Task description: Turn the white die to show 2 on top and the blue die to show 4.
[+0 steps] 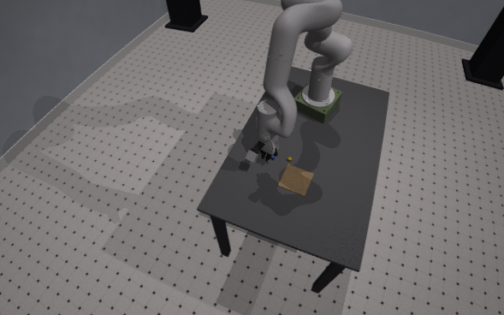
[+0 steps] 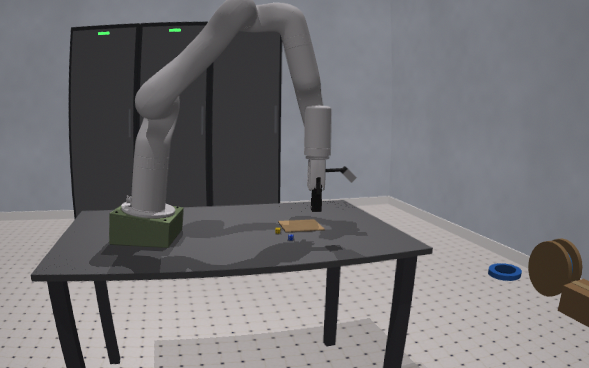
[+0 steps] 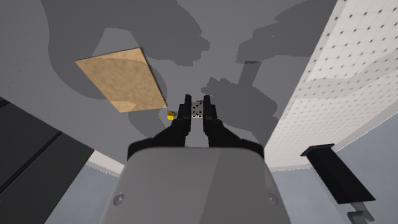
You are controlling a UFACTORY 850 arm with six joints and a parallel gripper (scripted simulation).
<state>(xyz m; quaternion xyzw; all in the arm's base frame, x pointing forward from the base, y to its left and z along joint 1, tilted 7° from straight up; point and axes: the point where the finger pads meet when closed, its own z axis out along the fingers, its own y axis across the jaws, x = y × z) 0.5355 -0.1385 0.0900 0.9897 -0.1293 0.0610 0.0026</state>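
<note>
Now: the white die 1 cm behind my hand and 1 cm below it. Round my hand: blue die (8 cm behind, 1 cm to the left, 11 cm below); yellow die (10 cm behind, 10 cm to the left, 11 cm below); tan mat (1 cm ahead, 16 cm to the left, 11 cm below).
</note>
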